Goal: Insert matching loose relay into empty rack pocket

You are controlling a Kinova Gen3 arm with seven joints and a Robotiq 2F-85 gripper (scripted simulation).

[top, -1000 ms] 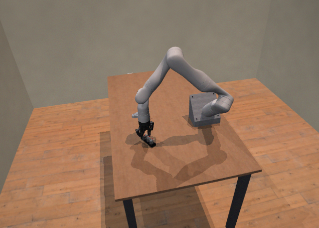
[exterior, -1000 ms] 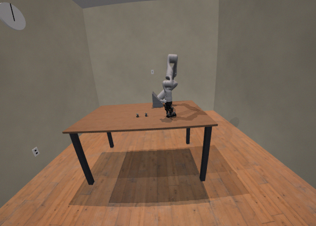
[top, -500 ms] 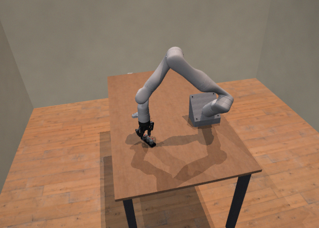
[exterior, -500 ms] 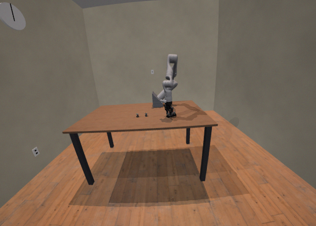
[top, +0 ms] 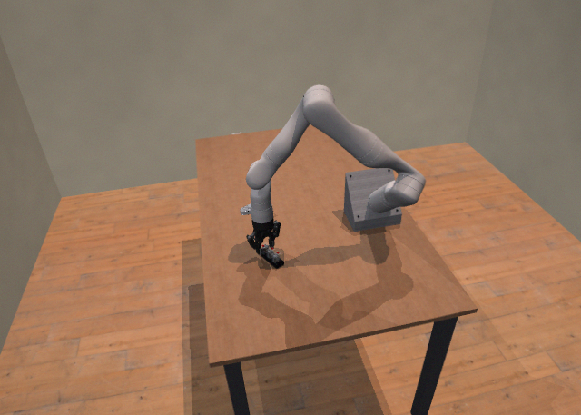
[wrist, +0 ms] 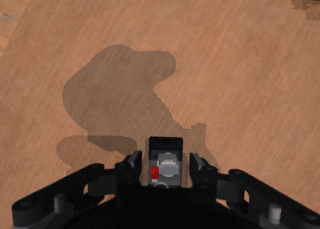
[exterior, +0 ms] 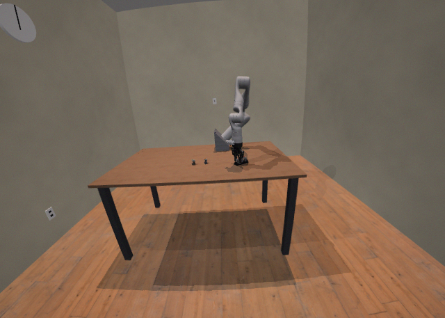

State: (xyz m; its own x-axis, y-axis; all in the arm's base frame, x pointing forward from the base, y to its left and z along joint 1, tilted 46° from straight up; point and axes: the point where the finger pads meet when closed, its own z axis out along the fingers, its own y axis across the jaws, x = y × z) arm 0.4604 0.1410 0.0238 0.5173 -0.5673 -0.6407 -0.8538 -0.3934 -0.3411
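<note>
The black rack lies 3 cm to the left of my hand, 3 cm below it and 2 cm behind it.
</note>
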